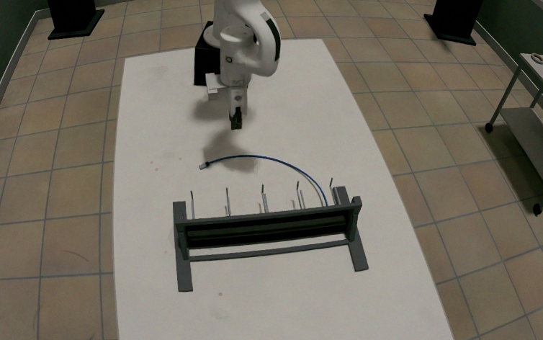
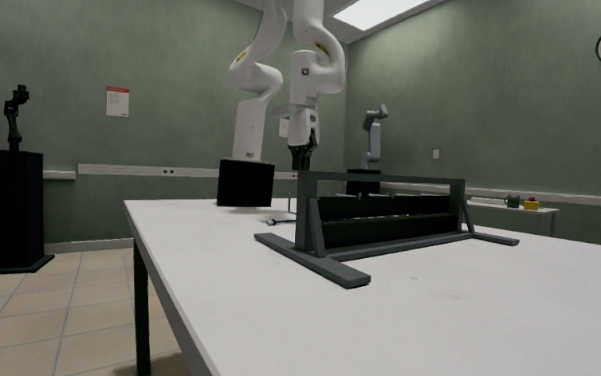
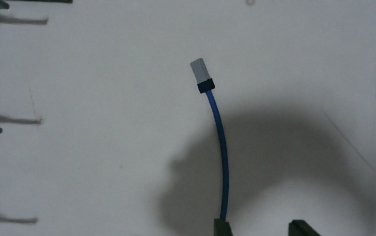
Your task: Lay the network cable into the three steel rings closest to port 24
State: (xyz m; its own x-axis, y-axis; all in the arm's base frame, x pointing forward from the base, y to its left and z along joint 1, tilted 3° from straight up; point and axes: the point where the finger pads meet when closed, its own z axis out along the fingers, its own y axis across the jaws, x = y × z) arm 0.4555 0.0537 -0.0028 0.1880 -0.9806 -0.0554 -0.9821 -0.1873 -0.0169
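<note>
Right now my hand is 160 mm above the grey plug, 100 mm to the left of it and 40 mm short of it. From my hand the other things lie so: dark grey patch-panel rack: 300 mm ahead, 100 mm to the left, 100 mm below.
</note>
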